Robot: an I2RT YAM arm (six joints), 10 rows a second.
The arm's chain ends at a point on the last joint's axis. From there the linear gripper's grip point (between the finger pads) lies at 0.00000 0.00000 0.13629 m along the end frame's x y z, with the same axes.
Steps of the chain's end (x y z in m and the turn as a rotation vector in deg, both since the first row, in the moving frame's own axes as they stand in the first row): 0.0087, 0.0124, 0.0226, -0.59, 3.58, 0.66; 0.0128, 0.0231, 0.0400, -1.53, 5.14, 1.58; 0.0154, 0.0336, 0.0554, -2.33, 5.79, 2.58; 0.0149, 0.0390, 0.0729, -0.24, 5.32, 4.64; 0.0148, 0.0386, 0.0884, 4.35, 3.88, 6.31
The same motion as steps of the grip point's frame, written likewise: 0.0172, 0.0139, 0.0223, -0.59, 3.58, 0.66; 0.0250, 0.0269, 0.0394, -1.53, 5.14, 1.58; 0.0290, 0.0394, 0.0546, -2.33, 5.79, 2.58; 0.0275, 0.0401, 0.0723, -0.24, 5.32, 4.64; 0.0246, 0.0288, 0.0877, 4.35, 3.88, 6.31
